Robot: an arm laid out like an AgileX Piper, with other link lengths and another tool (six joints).
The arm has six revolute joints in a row. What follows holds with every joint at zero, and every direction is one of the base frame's.
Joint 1 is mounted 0.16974 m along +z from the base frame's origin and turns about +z.
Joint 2 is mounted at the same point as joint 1 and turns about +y.
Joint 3 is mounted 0.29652 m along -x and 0.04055 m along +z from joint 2 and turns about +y.
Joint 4 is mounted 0.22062 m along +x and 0.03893 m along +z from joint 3 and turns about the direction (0.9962, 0, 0.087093).
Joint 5 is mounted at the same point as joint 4 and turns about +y.
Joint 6 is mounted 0.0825 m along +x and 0.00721 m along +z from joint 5 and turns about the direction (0.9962, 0, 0.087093).
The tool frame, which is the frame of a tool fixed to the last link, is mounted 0.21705 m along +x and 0.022 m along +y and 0.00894 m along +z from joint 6; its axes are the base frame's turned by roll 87.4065, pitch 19.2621 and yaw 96.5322 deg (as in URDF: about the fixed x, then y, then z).
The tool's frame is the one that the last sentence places.
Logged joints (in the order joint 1, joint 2, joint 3, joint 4, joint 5, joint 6), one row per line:
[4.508 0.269 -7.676 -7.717 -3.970 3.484]
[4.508 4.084 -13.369 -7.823 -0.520 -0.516]
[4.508 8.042 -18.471 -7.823 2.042 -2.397]
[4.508 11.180 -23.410 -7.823 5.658 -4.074]
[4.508 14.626 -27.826 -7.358 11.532 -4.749]
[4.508 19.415 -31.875 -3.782 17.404 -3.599]
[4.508 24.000 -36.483 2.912 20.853 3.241]
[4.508 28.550 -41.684 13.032 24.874 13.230]
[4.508 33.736 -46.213 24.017 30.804 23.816]
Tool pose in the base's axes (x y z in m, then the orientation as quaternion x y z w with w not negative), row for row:
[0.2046 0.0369 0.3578 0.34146 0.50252 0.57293 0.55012]
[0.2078 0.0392 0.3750 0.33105 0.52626 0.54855 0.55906]
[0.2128 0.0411 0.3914 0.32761 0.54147 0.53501 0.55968]
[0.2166 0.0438 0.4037 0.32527 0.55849 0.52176 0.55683]
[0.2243 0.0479 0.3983 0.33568 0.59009 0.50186 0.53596]
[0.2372 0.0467 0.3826 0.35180 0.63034 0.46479 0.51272]
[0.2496 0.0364 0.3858 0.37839 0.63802 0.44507 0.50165]
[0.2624 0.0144 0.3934 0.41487 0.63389 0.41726 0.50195]
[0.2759 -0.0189 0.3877 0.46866 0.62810 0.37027 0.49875]
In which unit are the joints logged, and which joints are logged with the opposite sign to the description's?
The joints are logged in degrees. Opposite sign: joint 4.
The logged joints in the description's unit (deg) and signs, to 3 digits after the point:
[4.508 0.269 -7.676 7.717 -3.970 3.484]
[4.508 4.084 -13.369 7.823 -0.520 -0.516]
[4.508 8.042 -18.471 7.823 2.042 -2.397]
[4.508 11.180 -23.410 7.823 5.658 -4.074]
[4.508 14.626 -27.826 7.358 11.532 -4.749]
[4.508 19.415 -31.875 3.782 17.404 -3.599]
[4.508 24.000 -36.483 -2.912 20.853 3.241]
[4.508 28.550 -41.684 -13.032 24.874 13.230]
[4.508 33.736 -46.213 -24.017 30.804 23.816]

